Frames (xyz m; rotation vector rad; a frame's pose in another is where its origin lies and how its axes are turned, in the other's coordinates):
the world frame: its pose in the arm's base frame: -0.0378 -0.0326 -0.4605 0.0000 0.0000 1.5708
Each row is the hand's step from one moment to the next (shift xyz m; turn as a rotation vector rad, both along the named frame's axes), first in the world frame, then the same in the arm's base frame.
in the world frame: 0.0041 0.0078 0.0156 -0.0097 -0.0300 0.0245
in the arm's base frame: -0.0078 0.0041 0.0156 0.0300 -0.0097 0.0245
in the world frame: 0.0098 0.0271 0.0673 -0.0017 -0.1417 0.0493
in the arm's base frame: -0.0271 0.0098 0.0673 0.1417 -0.0017 0.0493
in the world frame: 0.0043 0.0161 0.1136 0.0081 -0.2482 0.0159
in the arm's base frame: -0.0161 0.0043 0.1136 0.2482 0.0081 0.0159
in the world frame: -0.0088 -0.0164 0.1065 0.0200 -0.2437 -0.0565
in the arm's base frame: 0.0164 -0.0088 0.1065 0.2437 0.0200 -0.0565
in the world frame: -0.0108 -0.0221 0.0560 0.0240 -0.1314 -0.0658
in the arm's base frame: 0.0221 -0.0108 0.0560 0.1314 0.0240 -0.0658
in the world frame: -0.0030 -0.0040 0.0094 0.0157 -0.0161 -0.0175
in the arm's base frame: 0.0040 -0.0030 0.0094 0.0161 0.0157 -0.0175
